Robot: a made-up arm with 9 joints.
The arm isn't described. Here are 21 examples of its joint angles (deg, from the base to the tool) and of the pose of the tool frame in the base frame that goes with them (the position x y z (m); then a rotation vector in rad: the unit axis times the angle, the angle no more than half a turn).
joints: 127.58 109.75 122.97 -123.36 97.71 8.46 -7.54 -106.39 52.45
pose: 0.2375 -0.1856 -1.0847 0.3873 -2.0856 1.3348
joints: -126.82 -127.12 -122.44 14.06 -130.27 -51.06 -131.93 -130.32 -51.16
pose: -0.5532 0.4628 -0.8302 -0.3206 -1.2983 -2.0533
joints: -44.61 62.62 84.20 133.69 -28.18 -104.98 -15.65 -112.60 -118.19
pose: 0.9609 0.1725 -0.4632 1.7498 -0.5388 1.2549
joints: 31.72 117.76 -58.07 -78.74 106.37 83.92 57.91 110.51 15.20
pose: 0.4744 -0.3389 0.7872 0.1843 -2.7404 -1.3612
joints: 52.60 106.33 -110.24 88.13 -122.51 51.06 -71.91 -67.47 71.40
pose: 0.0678 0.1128 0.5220 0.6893 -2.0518 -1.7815
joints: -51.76 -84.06 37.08 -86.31 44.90 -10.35 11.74 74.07 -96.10
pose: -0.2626 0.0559 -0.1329 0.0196 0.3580 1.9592
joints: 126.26 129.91 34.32 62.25 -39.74 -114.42 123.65 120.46 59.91
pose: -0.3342 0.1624 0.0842 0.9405 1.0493 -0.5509
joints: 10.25 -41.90 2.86 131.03 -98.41 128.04 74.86 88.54 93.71
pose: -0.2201 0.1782 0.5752 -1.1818 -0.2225 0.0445
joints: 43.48 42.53 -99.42 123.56 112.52 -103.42 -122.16 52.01 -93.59
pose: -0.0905 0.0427 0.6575 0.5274 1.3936 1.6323
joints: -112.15 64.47 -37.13 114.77 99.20 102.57 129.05 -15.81 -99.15
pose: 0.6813 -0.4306 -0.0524 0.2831 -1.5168 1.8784
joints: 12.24 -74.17 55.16 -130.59 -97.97 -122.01 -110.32 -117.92 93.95
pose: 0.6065 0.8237 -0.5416 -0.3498 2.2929 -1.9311
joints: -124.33 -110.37 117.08 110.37 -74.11 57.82 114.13 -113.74 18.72
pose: 0.4237 0.3228 0.3175 -1.1329 2.0401 1.1883
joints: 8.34 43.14 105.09 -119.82 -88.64 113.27 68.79 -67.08 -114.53
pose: -1.1354 0.1266 0.6459 -1.6420 -0.7055 0.0189
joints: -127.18 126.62 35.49 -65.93 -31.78 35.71 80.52 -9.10 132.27
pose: 0.6999 -0.4372 0.3527 -0.1684 1.5765 -0.8879
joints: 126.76 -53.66 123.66 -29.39 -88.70 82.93 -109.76 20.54 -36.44
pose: 0.2995 0.8042 -0.3060 0.2535 -1.2405 -2.6742
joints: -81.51 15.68 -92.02 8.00 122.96 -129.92 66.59 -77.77 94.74
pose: 0.8597 0.0928 -0.6070 0.0693 -1.6067 0.7989
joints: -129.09 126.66 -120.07 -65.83 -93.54 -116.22 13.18 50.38 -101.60
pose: -0.0378 -0.3597 -0.3239 0.3300 0.9857 1.7694
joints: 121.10 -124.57 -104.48 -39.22 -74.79 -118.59 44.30 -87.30 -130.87
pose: -0.7207 0.4229 1.1156 -2.3864 0.4894 0.6201
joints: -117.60 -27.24 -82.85 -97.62 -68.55 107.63 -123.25 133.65 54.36
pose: 0.5534 0.2501 -0.5746 0.2961 -1.0325 1.6175
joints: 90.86 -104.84 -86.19 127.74 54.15 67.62 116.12 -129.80 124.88
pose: -0.6352 0.5261 -0.4483 0.8914 -0.5415 -0.3237
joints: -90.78 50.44 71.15 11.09 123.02 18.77 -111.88 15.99 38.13
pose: -0.0242 0.0896 1.2953 1.7856 1.1391 -1.7801
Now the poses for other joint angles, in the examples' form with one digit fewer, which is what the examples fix.
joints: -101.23 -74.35 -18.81 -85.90 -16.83 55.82 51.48 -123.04 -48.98
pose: -0.038 0.703 0.389 -0.278 1.960 -1.326
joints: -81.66 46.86 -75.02 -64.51 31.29 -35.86 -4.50 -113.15 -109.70
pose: 0.983 -0.088 -1.047 1.249 1.324 1.767
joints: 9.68 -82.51 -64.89 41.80 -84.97 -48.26 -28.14 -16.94 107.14
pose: 0.224 0.956 -0.839 1.595 -1.941 -0.030
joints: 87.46 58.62 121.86 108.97 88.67 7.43 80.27 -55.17 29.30
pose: -1.257 0.318 0.738 -0.369 0.109 -0.621
